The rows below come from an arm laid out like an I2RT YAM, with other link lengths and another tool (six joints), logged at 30 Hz.
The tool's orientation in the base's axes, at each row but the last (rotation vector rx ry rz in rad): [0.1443 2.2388 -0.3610]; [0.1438 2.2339 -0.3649]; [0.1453 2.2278 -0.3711]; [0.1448 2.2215 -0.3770]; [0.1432 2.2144 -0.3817]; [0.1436 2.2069 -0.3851]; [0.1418 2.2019 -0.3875]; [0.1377 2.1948 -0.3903]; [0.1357 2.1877 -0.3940]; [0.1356 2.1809 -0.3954]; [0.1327 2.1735 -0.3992]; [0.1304 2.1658 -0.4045]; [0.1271 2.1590 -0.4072]
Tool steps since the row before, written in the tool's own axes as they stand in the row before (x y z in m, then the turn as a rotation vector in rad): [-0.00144 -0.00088 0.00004 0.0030 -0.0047 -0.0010]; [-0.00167 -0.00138 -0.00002 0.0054 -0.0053 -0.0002]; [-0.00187 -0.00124 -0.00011 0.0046 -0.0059 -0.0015]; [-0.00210 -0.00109 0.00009 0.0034 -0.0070 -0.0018]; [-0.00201 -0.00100 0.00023 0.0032 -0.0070 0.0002]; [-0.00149 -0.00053 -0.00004 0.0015 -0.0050 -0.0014]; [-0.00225 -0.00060 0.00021 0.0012 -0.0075 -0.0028]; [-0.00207 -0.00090 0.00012 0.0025 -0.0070 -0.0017]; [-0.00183 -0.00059 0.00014 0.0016 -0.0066 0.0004]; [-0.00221 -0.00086 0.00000 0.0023 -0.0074 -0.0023]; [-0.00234 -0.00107 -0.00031 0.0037 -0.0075 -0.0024]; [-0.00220 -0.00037 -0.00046 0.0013 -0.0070 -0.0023]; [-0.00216 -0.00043 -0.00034 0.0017 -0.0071 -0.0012]
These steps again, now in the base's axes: [0.00075 -0.00082 0.00127 -0.0037 -0.0042 -0.0007]; [0.00073 -0.00127 0.00159 -0.0048 -0.0051 -0.0029]; [0.00081 -0.00110 0.00178 -0.0054 -0.0052 -0.0014]; [0.00113 -0.00101 0.00182 -0.0051 -0.0061 -0.0001]; [0.00119 -0.00096 0.00166 -0.0035 -0.0068 -0.0011]; [0.00076 -0.00044 0.00131 -0.0032 -0.0043 0.0007]; [0.00140 -0.00056 0.00179 -0.0046 -0.0062 0.0023]; [0.00114 -0.00081 0.00178 -0.0045 -0.0062 0.0006]; [0.00107 -0.00052 0.00151 -0.0022 -0.0064 0.0000]; [0.00112 -0.00071 0.00197 -0.0049 -0.0063 0.0012]; [0.00090 -0.00079 0.00230 -0.0058 -0.0065 0.0001]; [0.00085 -0.00007 0.00211 -0.0042 -0.0059 0.0019]; [0.00089 -0.00016 0.00203 -0.0036 -0.0064 0.0010]
